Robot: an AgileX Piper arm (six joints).
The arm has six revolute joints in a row. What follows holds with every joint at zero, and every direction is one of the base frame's.
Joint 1 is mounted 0.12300 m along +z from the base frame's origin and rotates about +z.
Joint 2 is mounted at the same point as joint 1 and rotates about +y.
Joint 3 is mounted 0.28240 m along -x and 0.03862 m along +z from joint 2 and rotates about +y.
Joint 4 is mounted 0.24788 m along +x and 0.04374 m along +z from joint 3 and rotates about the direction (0.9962, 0, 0.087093).
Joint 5 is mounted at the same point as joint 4 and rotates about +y.
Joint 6 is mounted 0.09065 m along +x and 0.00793 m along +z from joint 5 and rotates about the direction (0.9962, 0, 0.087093).
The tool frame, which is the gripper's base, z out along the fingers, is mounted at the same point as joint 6; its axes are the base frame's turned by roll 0.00, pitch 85.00 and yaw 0.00 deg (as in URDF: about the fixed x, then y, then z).
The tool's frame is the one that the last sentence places.
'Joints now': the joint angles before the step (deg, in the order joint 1, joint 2, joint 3, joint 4, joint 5, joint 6). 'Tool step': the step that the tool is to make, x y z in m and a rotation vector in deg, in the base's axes. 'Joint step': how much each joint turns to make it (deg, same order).
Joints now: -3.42, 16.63, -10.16, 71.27, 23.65, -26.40
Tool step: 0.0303, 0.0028, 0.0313, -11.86, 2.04, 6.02
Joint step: -0.04, 13.25, -9.74, -4.13, 4.26, -9.06
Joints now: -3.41, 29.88, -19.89, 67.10, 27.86, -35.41
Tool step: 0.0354, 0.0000, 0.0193, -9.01, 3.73, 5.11
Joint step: -0.04, 11.93, -9.01, -6.99, 3.77, -3.16
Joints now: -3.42, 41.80, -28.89, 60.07, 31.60, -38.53
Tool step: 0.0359, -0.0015, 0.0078, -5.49, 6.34, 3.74
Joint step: 0.09, 10.74, -8.18, -8.40, 4.14, 2.44
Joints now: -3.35, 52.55, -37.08, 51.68, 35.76, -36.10
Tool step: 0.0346, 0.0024, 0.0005, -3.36, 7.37, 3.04
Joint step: 1.69, 9.79, -7.65, -8.22, 3.87, 5.48
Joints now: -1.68, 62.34, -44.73, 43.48, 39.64, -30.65
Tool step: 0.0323, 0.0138, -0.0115, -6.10, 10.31, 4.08
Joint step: 5.21, 10.06, -7.59, -13.01, 4.85, 10.10
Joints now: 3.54, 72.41, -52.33, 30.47, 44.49, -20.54
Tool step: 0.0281, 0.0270, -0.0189, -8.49, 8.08, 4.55
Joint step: 7.60, 9.71, -6.74, -12.99, 3.58, 9.78
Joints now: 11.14, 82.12, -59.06, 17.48, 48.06, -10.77
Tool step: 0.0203, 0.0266, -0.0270, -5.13, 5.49, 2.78
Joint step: 5.37, 8.40, -3.89, -6.15, 1.07, 5.45
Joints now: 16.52, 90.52, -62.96, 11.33, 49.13, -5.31
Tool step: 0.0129, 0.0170, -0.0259, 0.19, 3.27, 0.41
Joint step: 2.04, 5.94, -1.35, 1.16, -1.70, 0.87
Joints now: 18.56, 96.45, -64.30, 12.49, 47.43, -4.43
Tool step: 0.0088, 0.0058, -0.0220, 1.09, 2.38, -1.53
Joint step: 0.11, 4.14, -0.18, 2.31, -2.13, 0.08
